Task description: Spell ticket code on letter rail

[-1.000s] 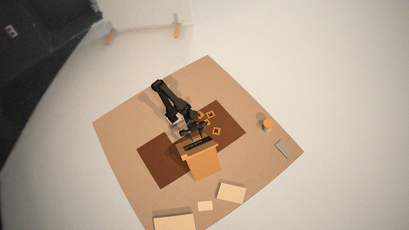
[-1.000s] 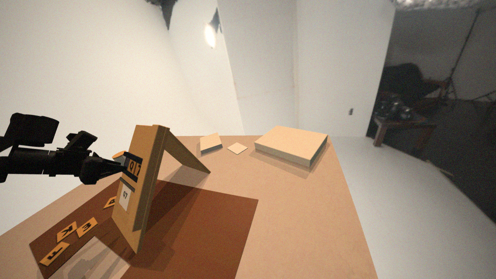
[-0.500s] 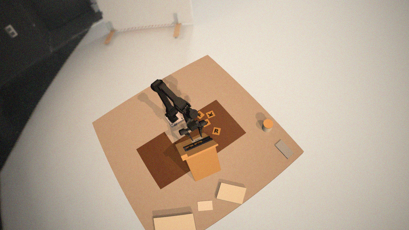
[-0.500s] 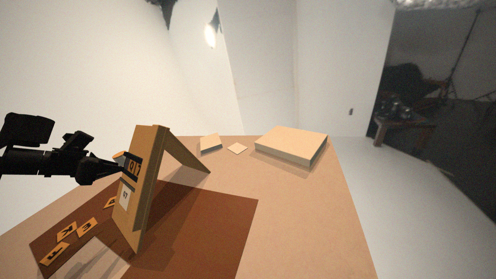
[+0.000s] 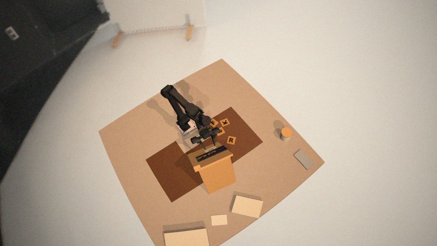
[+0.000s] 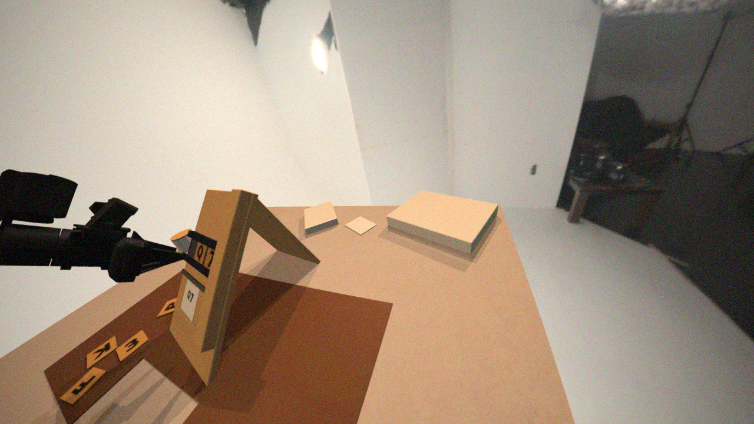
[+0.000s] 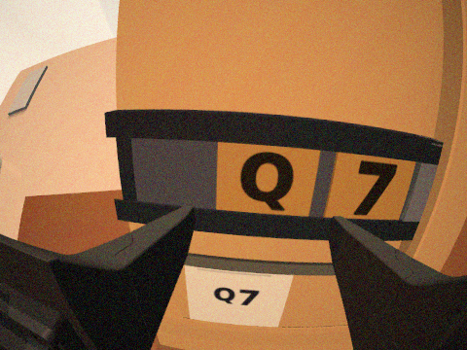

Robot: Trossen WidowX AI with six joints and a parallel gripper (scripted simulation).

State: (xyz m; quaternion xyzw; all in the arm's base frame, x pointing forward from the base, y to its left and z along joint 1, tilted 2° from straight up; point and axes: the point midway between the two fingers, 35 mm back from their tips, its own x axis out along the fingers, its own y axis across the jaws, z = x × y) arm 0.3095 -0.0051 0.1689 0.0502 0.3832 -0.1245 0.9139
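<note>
My gripper tip is 3 cm past the white ticket, 2 cm to the right of it and 10 cm above it. Round my gripper tip: large box: 37 cm ahead, 52 cm to the right, 16 cm below; small card: 36 cm ahead, 25 cm to the right, 18 cm below; grey block: 45 cm ahead, 47 cm to the left, 18 cm below.
</note>
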